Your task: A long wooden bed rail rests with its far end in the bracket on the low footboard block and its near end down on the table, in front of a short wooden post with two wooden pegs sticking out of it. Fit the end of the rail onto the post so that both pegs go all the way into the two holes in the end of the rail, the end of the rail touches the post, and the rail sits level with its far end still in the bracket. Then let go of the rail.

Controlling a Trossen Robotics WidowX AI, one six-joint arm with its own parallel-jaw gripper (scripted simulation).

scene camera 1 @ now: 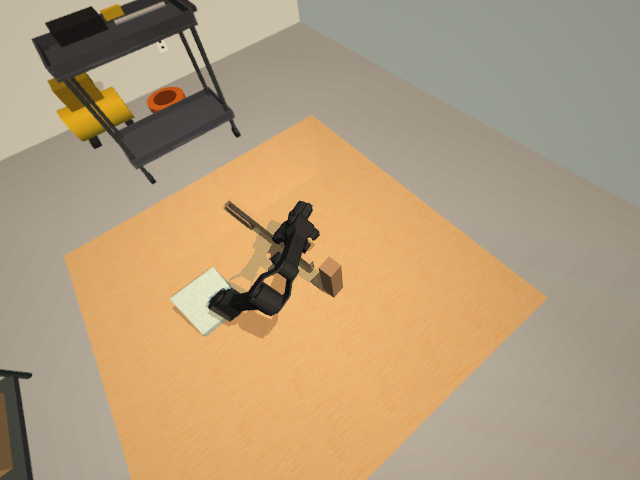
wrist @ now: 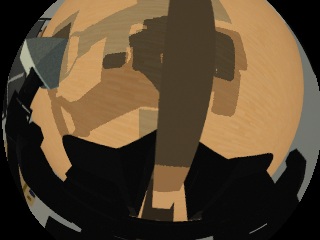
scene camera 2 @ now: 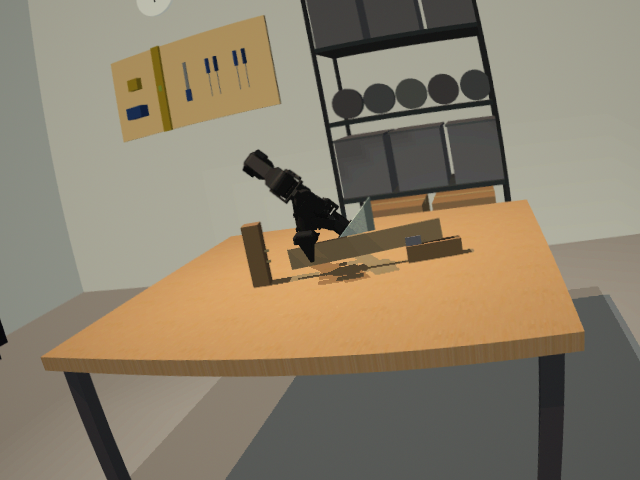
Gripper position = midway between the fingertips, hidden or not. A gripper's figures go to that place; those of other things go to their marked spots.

Scene:
My gripper (scene camera 2: 312,261) is 1.62 m from the lens. A wooden rail (scene camera 2: 429,229): 1.59 m from the lens.

